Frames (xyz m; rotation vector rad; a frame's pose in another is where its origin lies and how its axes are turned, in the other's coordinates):
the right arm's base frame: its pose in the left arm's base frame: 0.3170 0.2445 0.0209 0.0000 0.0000 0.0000
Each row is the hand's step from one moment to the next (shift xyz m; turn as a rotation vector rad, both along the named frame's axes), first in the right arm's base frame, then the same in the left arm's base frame.
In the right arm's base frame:
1: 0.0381 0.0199 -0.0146 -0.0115 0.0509 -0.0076
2: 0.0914 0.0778 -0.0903 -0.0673 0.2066 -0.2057
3: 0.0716 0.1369 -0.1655 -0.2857 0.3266 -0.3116
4: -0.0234 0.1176 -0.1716 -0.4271 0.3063 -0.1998
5: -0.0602 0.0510 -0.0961 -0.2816 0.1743 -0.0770
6: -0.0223 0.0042 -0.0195 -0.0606 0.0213 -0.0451
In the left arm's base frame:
1: 0.0381 0.0199 -0.0146 -0.0115 0.0509 -0.0076
2: 0.0914 0.0778 -0.0903 -0.0673 0.2066 -0.2057
3: 0.0716 0.1369 -0.1655 -0.2857 0.3266 -0.3116
4: -0.0234 0.1176 -0.1716 -0.4271 0.3063 -0.1998
5: -0.0602 0.0510 -0.0961 -0.2816 0.1743 -0.0770
6: -0.0223 0.0042 -0.0195 -0.0606 0.0213 -0.0451

